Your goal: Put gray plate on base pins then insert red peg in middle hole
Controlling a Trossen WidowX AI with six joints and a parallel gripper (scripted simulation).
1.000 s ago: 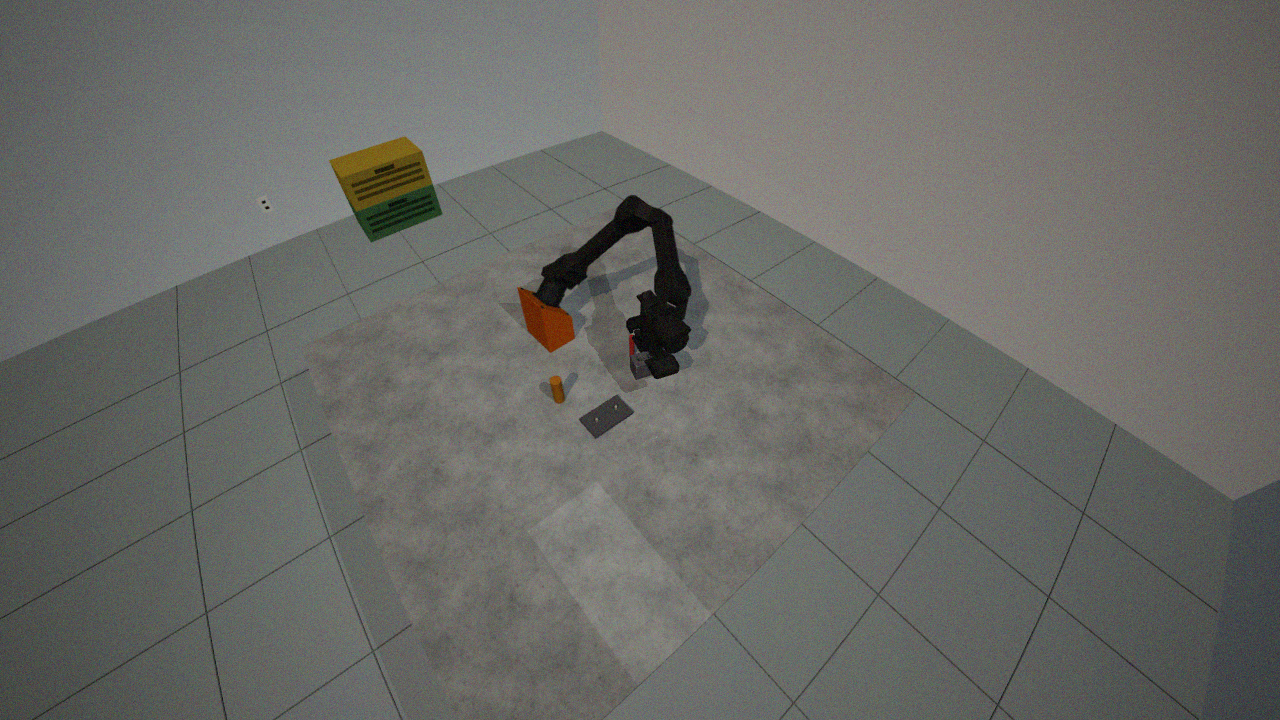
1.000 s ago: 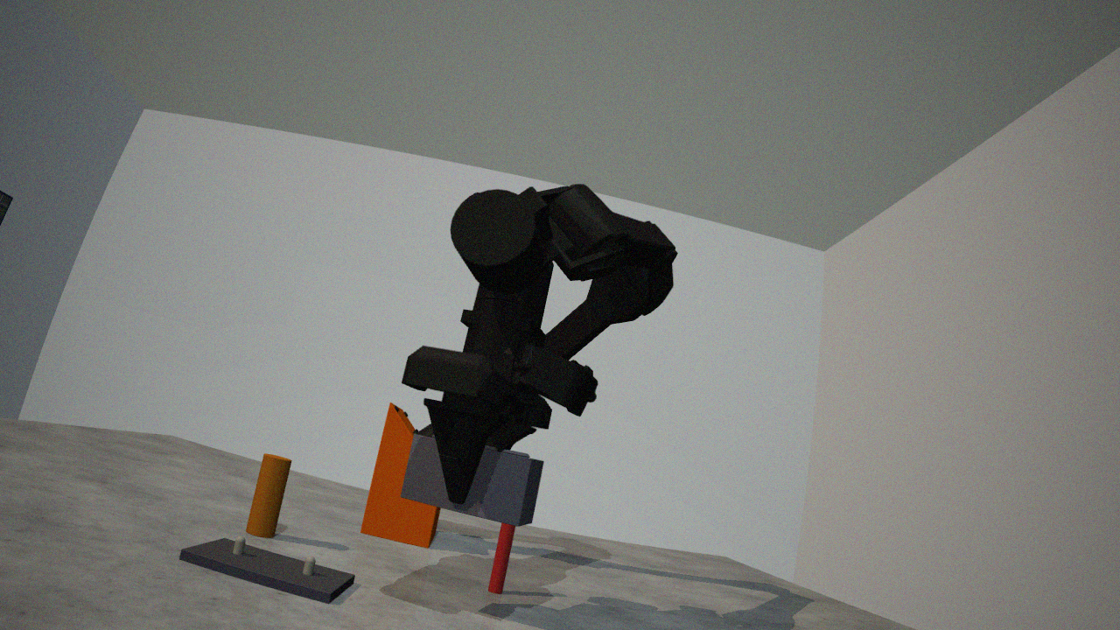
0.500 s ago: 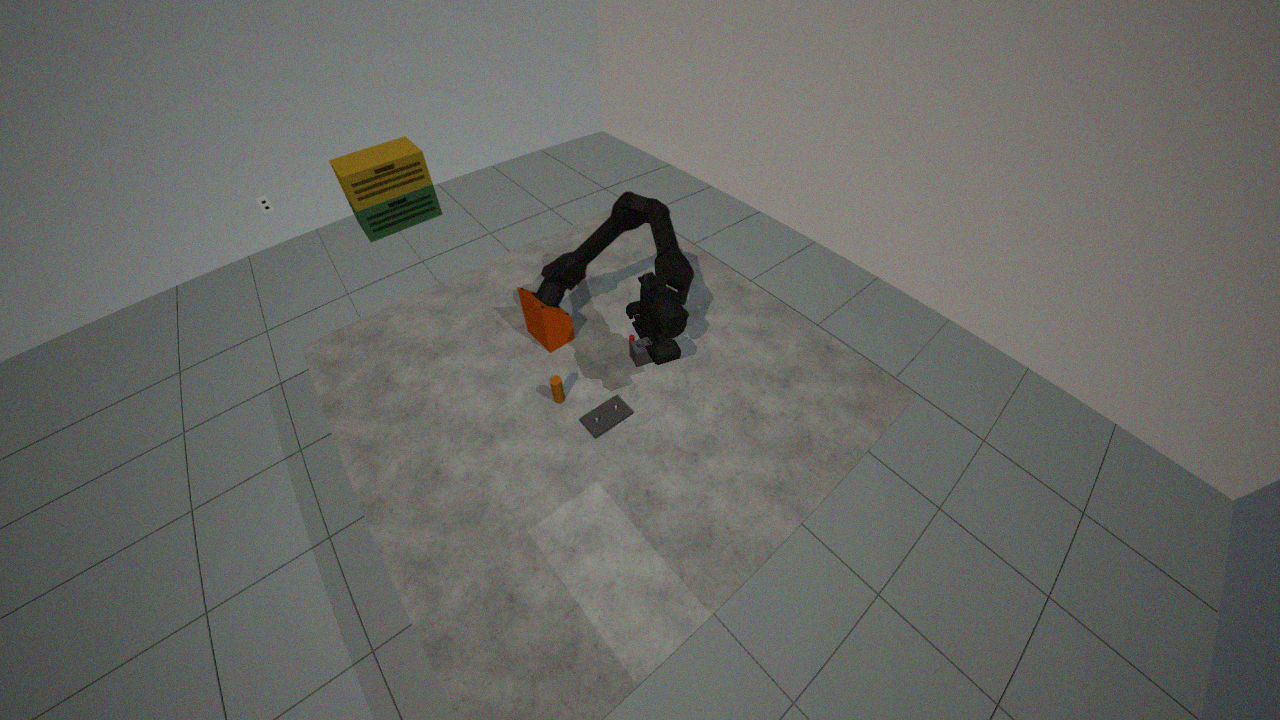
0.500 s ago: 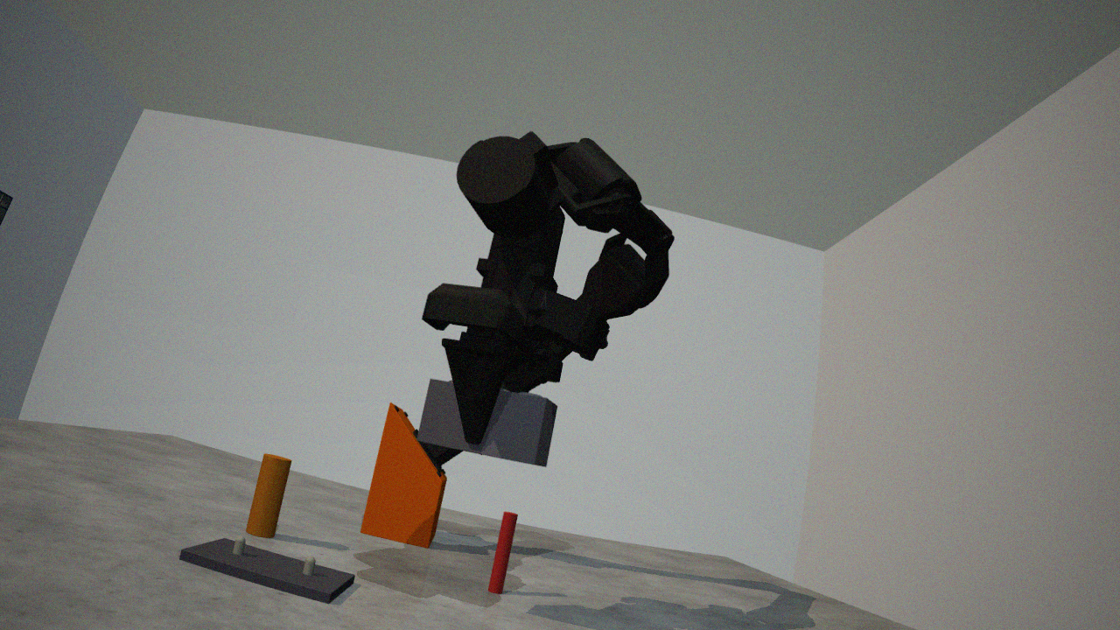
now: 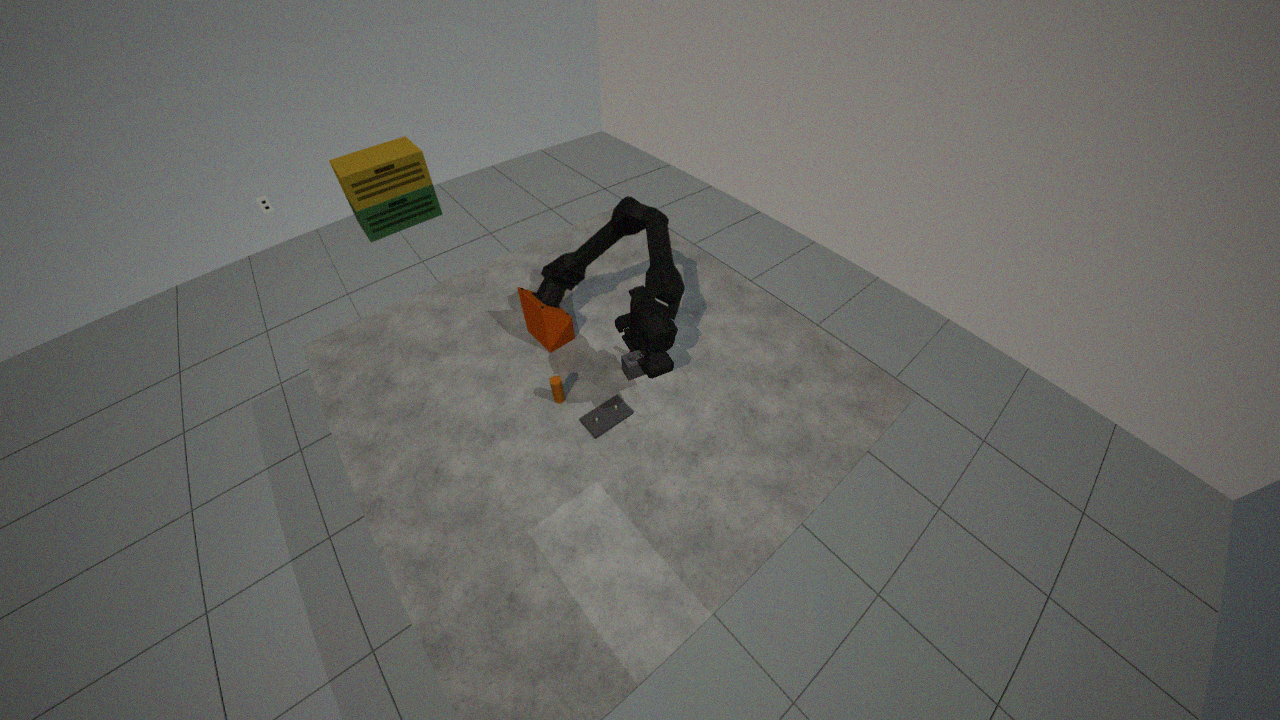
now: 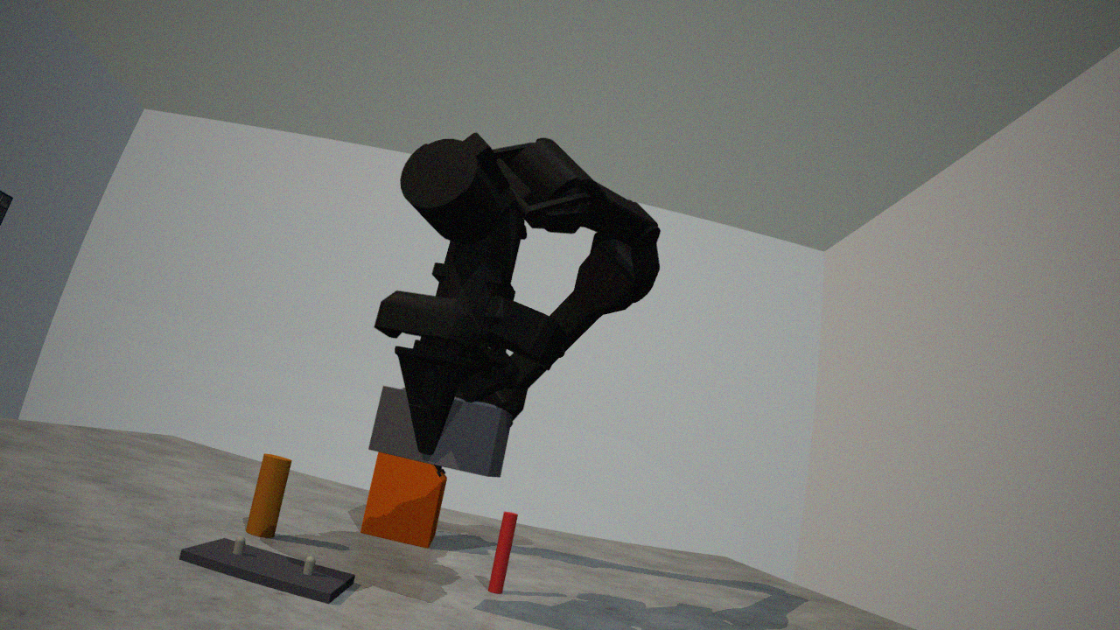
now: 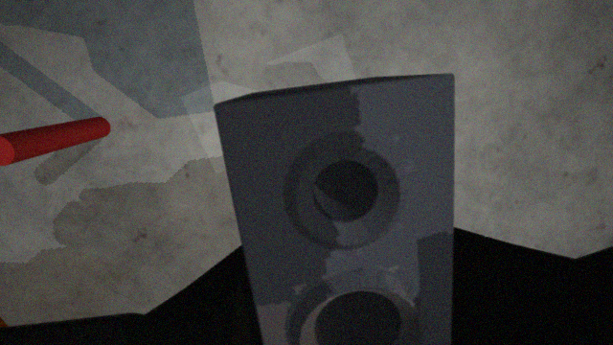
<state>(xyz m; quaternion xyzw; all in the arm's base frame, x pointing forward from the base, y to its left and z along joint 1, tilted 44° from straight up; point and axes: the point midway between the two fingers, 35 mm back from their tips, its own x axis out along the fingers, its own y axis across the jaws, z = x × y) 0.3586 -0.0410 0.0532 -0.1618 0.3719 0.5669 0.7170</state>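
Right now the red peg is 120 mm behind my gripper tip, 90 mm to the left of it and 80 mm below it. Round my gripper tip: small orange cylinder 150 mm behind, 150 mm to the right, 80 mm below; gray plate 30 mm above.
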